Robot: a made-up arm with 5 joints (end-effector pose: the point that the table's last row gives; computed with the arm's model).
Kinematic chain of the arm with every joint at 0, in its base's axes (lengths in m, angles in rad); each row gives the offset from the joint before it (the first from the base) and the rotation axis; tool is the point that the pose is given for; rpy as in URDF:
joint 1: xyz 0 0 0.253 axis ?
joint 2: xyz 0 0 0 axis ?
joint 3: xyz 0.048 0 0.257 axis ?
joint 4: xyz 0.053 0 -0.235 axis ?
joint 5: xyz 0.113 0 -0.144 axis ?
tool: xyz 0 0 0 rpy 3.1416 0 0
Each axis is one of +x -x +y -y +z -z.
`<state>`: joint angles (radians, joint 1 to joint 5).
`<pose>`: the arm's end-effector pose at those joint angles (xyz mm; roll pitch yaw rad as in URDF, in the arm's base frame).
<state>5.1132 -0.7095 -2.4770 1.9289 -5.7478</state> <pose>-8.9 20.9 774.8 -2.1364 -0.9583 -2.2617</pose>
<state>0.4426 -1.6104 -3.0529 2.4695 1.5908</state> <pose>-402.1 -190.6 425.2 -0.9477 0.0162 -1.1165</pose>
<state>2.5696 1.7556 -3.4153 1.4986 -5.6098</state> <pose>-511.1 329.0 108.2 -3.0406 -0.1257 1.8899</pose>
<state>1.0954 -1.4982 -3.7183 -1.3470 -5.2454</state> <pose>-130.2 -253.0 52.5 -2.8985 -0.1410 0.0404</pose>
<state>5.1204 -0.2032 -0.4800 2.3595 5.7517</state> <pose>11.7 -27.1 268.4 -1.3648 1.0299 0.5853</pose>
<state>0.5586 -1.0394 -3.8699 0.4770 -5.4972</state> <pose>-497.7 -311.1 257.9 1.1847 0.7466 -1.2816</pose>
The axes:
joint 1: +z
joint 2: +y
joint 3: +y
joint 4: +y
joint 5: -z

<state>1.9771 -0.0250 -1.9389 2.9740 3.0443</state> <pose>-69.7 162.1 477.8 2.9881 -1.0026 -0.9830</pose>
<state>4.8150 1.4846 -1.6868 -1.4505 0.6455</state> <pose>50.6 -491.0 132.1 -1.4352 -0.9209 3.1360</pose>
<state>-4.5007 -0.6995 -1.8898 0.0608 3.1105</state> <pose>12.6 -58.8 891.2 -0.0219 0.6128 1.7445</pose>
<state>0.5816 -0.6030 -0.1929 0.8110 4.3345</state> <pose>175.1 115.1 219.7 -3.1276 -0.0056 2.5302</pose>
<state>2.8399 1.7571 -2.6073 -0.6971 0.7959</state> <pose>-574.6 178.8 152.6 -1.6037 -0.7746 1.2921</pose>
